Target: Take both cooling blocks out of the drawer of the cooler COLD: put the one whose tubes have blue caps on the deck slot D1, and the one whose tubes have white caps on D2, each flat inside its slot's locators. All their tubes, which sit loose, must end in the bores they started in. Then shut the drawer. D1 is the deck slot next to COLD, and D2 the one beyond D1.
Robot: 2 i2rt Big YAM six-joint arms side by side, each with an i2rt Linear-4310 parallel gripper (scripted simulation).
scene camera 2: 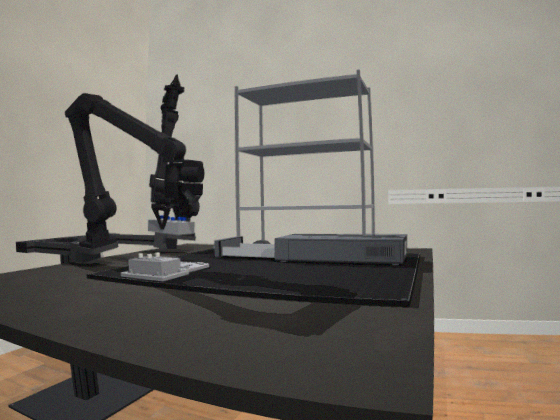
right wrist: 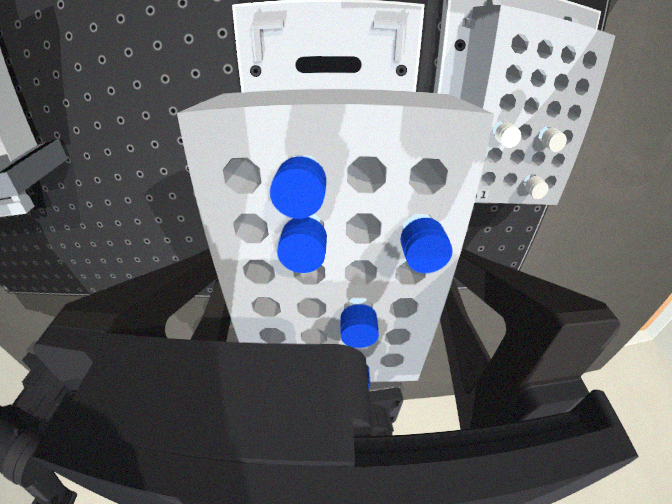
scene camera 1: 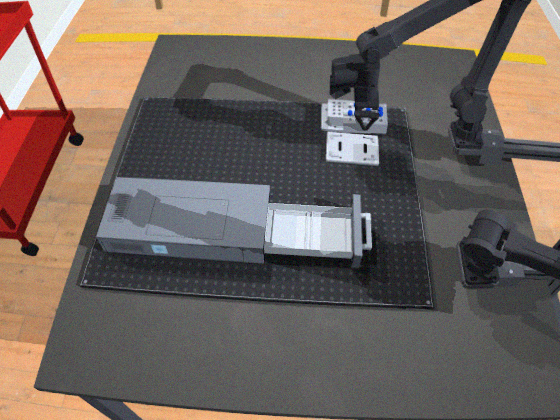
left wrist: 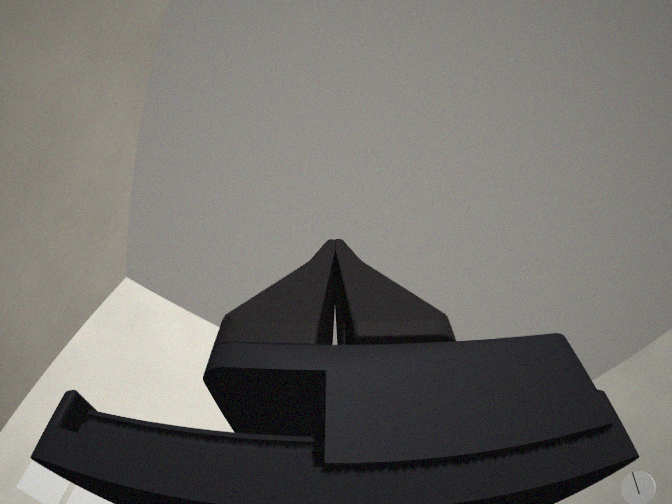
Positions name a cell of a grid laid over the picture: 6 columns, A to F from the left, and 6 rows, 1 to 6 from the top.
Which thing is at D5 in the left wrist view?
The left gripper.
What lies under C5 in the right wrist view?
The right gripper.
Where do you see a cooler COLD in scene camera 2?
At D4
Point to a cooler COLD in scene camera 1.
C4
